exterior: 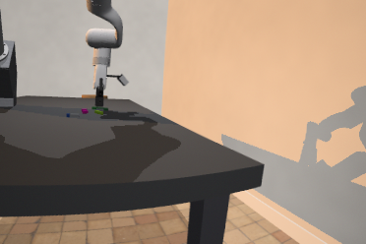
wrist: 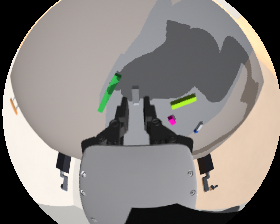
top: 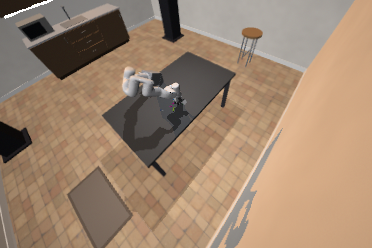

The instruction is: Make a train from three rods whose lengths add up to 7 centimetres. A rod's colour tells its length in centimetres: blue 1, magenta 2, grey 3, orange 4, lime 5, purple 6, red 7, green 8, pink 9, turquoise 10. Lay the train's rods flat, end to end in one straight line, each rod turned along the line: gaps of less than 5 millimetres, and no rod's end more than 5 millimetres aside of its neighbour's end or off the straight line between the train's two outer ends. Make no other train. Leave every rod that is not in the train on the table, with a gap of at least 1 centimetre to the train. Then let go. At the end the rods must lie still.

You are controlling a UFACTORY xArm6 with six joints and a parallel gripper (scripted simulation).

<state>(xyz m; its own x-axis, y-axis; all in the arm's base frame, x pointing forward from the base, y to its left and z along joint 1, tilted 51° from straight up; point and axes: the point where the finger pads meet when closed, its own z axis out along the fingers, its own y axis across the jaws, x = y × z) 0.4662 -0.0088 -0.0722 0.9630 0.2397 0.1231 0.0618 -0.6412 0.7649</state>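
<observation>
The pale grey piece is 40 mm below my hand. Round my hand: lime rod 90 mm to the right, 40 mm below; then magenta rod 60 mm behind, 80 mm to the right, 40 mm below; then green rod 50 mm to the left, 40 mm below.
</observation>
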